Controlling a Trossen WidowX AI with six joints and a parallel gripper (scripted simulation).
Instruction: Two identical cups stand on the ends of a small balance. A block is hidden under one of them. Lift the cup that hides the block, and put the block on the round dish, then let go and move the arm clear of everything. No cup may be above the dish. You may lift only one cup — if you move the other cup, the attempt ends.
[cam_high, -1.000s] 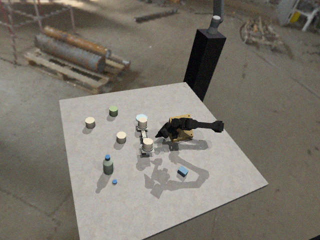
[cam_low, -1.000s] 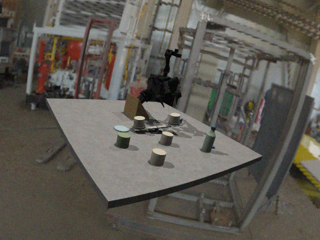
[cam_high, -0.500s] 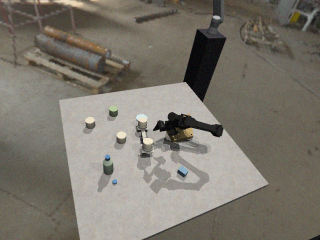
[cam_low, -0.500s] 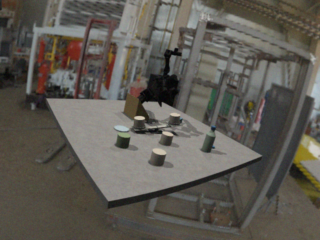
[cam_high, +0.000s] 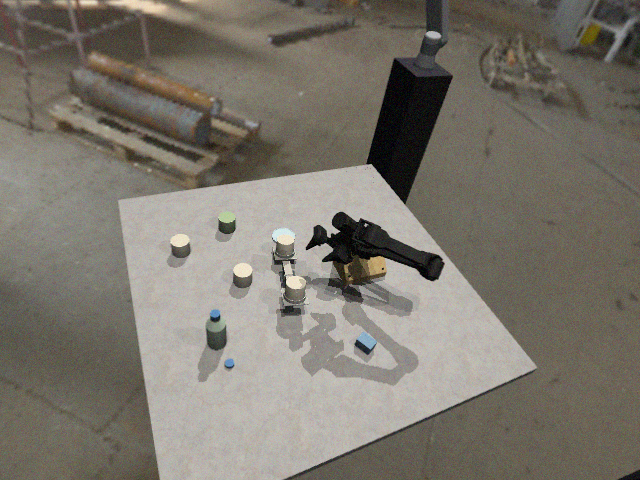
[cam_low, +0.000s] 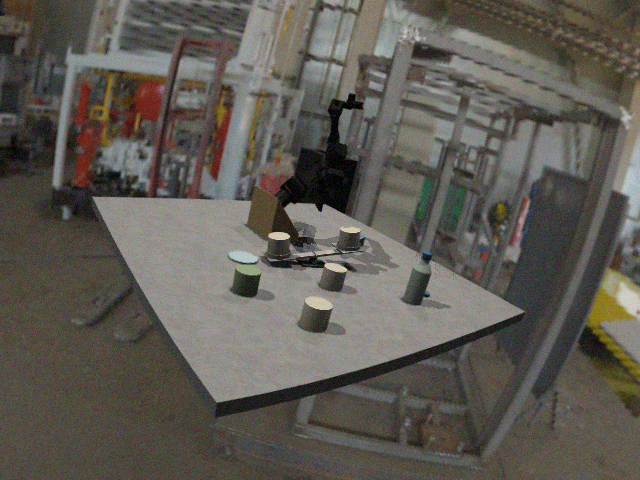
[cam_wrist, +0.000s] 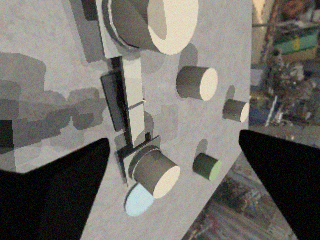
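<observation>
Now: gripper tip 180 mm to the left of the green block, 150 mm above it and 40 mm short of it. Also, from my gripper tip: pale blue round dish: 290 mm to the right, 190 mm below; then small balance: 150 mm below, 70 mm ahead, 50 mm to the right; then blue block: 300 mm to the left, 170 mm below, 100 mm behind.
</observation>
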